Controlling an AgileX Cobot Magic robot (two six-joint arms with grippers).
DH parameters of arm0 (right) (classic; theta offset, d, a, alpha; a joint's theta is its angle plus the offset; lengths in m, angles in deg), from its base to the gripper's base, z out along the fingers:
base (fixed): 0 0 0 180
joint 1: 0 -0.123 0 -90
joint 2: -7.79 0 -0.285 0
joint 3: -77.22 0 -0.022 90
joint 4: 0 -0.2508 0 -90
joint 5: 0 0 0.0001 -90
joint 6: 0 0.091 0 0
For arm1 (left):
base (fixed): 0 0 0 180
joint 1: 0 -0.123 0 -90
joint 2: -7.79 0 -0.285 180
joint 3: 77.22 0 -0.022 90
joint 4: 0 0.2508 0 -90
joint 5: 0 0 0.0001 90
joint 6: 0 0.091 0 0
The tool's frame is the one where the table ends.
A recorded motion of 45 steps. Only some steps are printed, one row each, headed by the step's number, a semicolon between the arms.
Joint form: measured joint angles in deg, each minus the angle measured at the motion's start. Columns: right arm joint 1, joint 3, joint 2, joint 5, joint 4, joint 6; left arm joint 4, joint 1, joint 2, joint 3, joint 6, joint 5.
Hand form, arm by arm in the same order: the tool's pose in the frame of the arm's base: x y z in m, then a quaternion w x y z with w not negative. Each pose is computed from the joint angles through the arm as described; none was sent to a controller.
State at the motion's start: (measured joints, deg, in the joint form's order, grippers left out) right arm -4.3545 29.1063 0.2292 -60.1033 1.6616 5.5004; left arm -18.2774 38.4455 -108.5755 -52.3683 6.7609 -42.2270
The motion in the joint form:
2: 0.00 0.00 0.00 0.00 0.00 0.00; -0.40 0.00 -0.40 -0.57 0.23 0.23
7: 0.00 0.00 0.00 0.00 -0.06 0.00; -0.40 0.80 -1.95 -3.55 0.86 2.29
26: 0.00 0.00 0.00 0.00 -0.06 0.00; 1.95 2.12 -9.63 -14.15 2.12 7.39
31: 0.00 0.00 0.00 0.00 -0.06 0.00; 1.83 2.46 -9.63 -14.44 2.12 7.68
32: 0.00 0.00 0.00 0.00 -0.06 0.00; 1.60 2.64 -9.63 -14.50 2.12 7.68
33: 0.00 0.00 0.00 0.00 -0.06 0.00; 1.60 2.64 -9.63 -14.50 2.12 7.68
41: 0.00 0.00 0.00 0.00 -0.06 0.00; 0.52 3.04 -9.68 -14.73 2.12 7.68
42: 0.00 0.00 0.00 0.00 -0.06 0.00; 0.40 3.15 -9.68 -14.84 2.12 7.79
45: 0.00 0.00 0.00 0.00 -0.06 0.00; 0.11 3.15 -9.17 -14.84 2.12 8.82
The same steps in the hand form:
2: -0.0057 -0.0027 0.2805 0.53079 0.00903 0.84688 0.03122; 0.3179 -0.2275 0.1798 0.61770 0.14026 0.75502 -0.16947
7: -0.0057 -0.0026 0.2805 0.53075 0.00901 0.84689 0.03174; 0.3230 -0.2397 0.1797 0.61212 0.15101 0.75645 -0.17401
26: -0.0057 -0.0026 0.2805 0.53075 0.00901 0.84689 0.03174; 0.3460 -0.2770 0.1659 0.59732 0.19278 0.75730 -0.18040
31: -0.0057 -0.0026 0.2805 0.53075 0.00901 0.84689 0.03174; 0.3450 -0.2796 0.1669 0.59647 0.19409 0.75703 -0.18291
32: -0.0057 -0.0026 0.2805 0.53075 0.00901 0.84689 0.03174; 0.3444 -0.2807 0.1671 0.59633 0.19326 0.75706 -0.18413
33: -0.0057 -0.0026 0.2805 0.53075 0.00901 0.84689 0.03174; 0.3444 -0.2807 0.1671 0.59633 0.19326 0.75706 -0.18413
41: -0.0057 -0.0026 0.2805 0.53075 0.00901 0.84689 0.03174; 0.3435 -0.2828 0.1676 0.59571 0.18663 0.75844 -0.18724
42: -0.0057 -0.0026 0.2805 0.53075 0.00901 0.84689 0.03174; 0.3432 -0.2836 0.1680 0.59533 0.18639 0.75858 -0.18815
45: -0.0057 -0.0026 0.2805 0.53075 0.00901 0.84689 0.03174; 0.3425 -0.2832 0.1703 0.59109 0.18539 0.76184 -0.18933

